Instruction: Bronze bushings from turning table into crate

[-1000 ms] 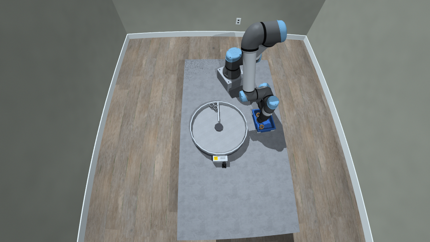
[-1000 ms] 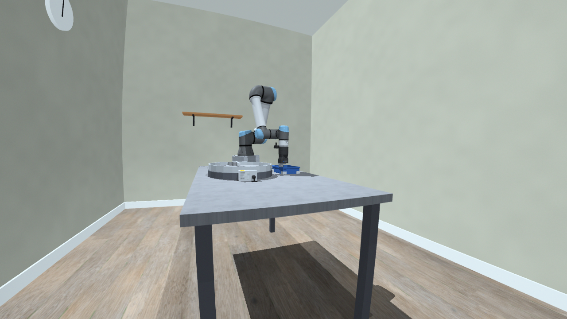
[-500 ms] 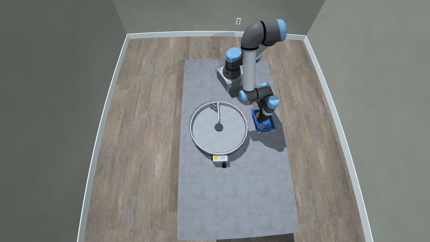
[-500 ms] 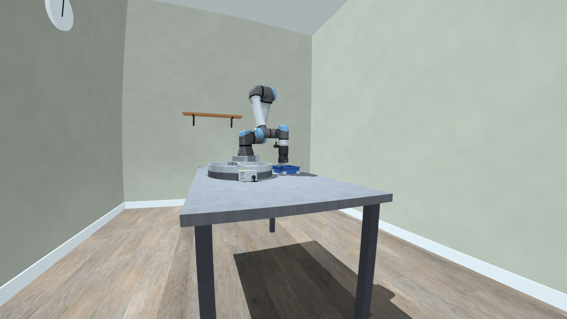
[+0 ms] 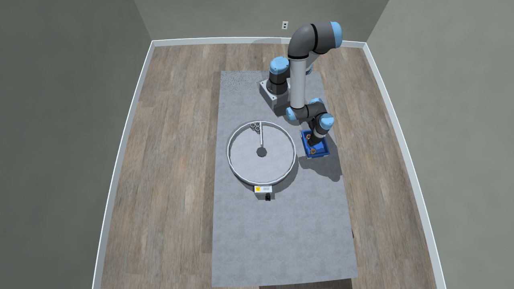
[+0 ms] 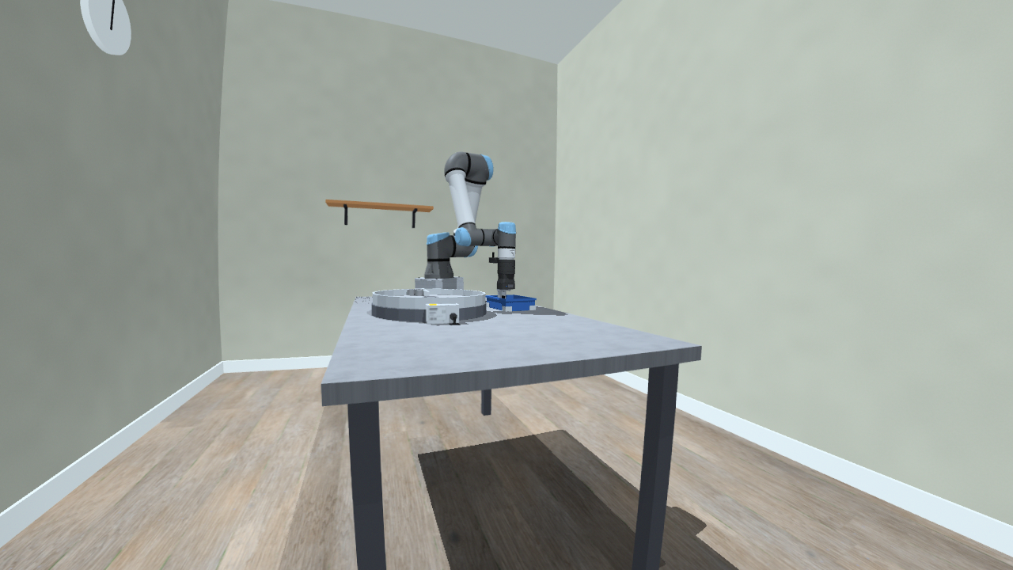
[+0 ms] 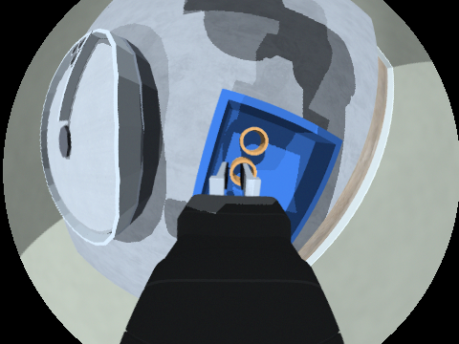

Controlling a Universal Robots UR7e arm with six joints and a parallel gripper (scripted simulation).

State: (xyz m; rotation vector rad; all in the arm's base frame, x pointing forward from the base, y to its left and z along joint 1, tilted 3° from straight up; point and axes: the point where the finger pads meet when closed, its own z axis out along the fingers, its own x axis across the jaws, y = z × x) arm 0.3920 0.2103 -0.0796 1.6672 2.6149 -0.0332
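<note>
My gripper is now 4 cm to the right of the blue crate, 1 cm short of it and 1 cm above it. Also, from my hand: round turning table 32 cm to the right, 9 cm ahead, 1 cm above.
</note>
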